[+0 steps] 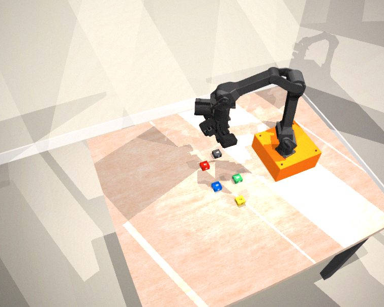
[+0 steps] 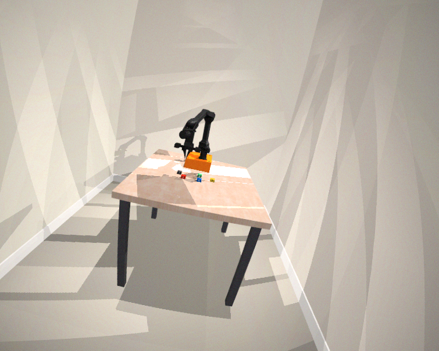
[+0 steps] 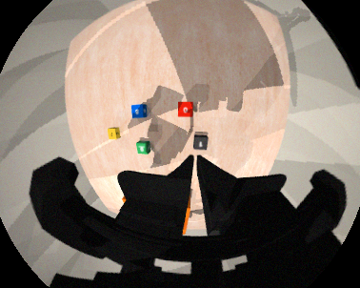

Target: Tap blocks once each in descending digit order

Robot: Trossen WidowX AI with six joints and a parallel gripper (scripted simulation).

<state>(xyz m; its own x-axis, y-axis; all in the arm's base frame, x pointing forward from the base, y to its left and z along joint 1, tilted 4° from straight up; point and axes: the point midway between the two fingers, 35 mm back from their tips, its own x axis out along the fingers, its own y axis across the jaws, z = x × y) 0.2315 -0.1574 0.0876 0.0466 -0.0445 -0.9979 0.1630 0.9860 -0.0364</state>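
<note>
My gripper tip is now 2 cm past the dark grey block, 2 cm to the left of it and 11 cm above it. Round my gripper tip: blue block 8 cm ahead, 12 cm to the left, 11 cm below; then green block 2 cm behind, 13 cm to the left, 11 cm below; then red block 6 cm ahead, 11 cm below.
</note>
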